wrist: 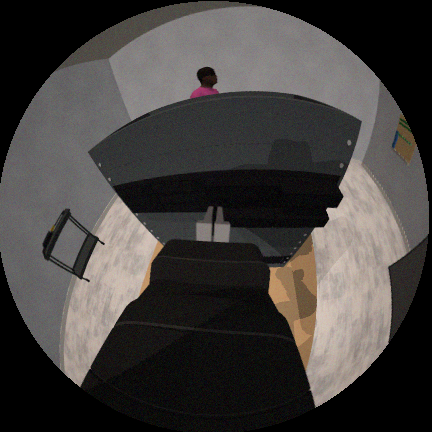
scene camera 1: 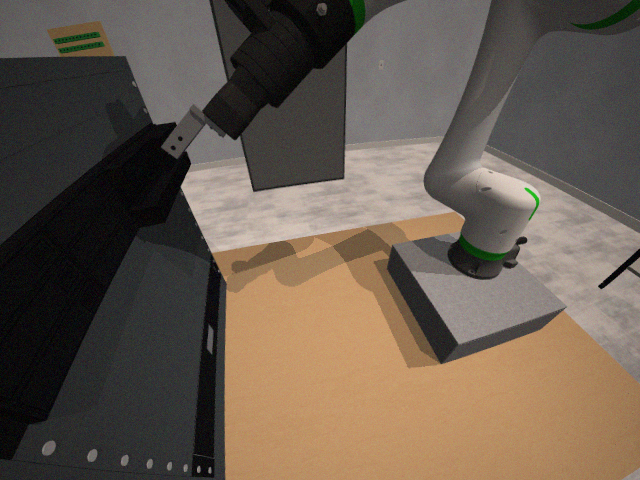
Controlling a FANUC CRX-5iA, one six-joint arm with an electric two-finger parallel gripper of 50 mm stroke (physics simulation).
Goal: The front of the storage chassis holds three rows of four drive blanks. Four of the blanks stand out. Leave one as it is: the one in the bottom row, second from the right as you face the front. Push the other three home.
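Seen in the pictures: gripper, fingertip midpoint: (wrist: 214,215) (scene camera 1: 170,152); arm's base, origin of the base link: (scene camera 1: 473,260).
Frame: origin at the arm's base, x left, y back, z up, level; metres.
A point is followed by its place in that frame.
Note:
The storage chassis (scene camera 1: 149,310) {z 0.220, x 0.155, y -0.721 m} (wrist: 215,125) {z 0.473, x 0.061, y -0.729 m} has a dark grey front. The black drive blanks (scene camera 1: 67,242) {z 0.373, x 0.188, y -0.703 m} (wrist: 240,190) {z 0.387, x 0.031, y -0.695 m} form a band across it. At the band's far end in the scene view, blocky parts stand out; in the wrist view they make a stepped outline at the right end. The lower edge reaches further down right of the fingers than left of them. The blanks are too dark to tell one by one. My gripper (scene camera 1: 170,151) {z 0.396, x 0.056, y -0.642 m} (wrist: 214,215) {z 0.396, x 0.056, y -0.642 m} is shut and empty. Its tips are at the band, near its far end in the scene view; contact cannot be told.
The wooden table (scene camera 1: 320,413) {z -0.114, x 0.250, y -0.508 m} (wrist: 307,320) {z -0.114, x -0.310, y -0.495 m} carries the robot's grey base block (scene camera 1: 480,304) {z 0.000, x 0.136, y -0.083 m}. A tall dark panel (scene camera 1: 299,124) stands behind the arm. A person in pink (wrist: 205,92) shows behind the chassis, and a black wheeled frame (wrist: 86,255) stands at the left in the wrist view.

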